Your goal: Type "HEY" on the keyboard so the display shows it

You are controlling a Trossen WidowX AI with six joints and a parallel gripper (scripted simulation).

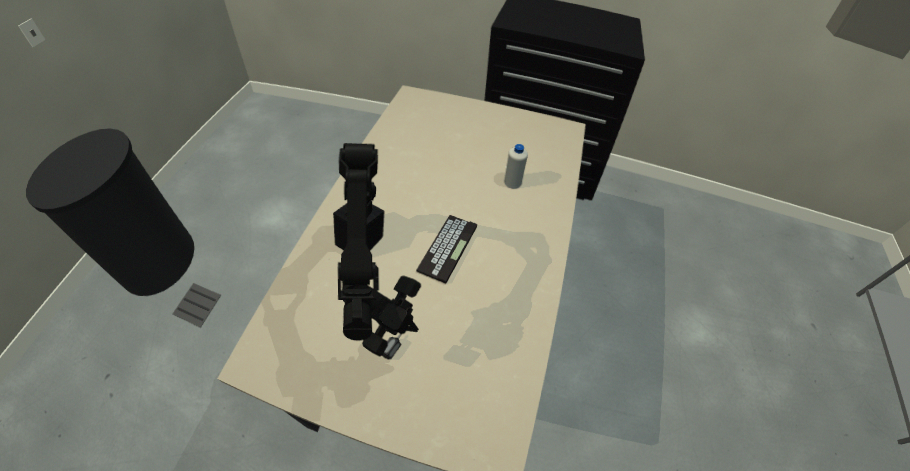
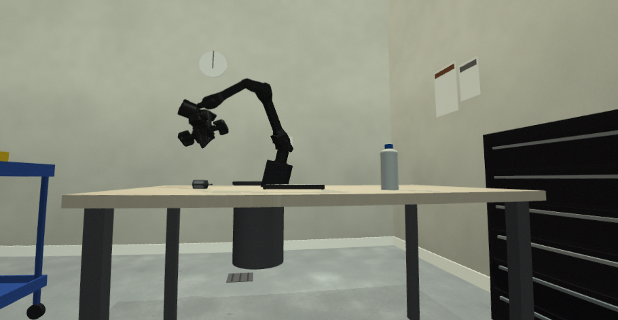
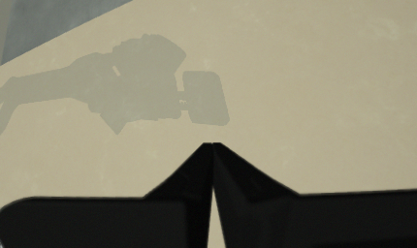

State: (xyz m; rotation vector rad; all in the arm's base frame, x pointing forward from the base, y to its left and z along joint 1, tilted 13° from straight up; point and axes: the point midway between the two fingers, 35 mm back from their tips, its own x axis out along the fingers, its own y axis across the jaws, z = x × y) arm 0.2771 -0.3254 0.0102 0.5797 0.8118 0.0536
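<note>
My hand is 20 mm past the left-arrow key, 250 mm to the right of it and 170 mm above it.
</note>
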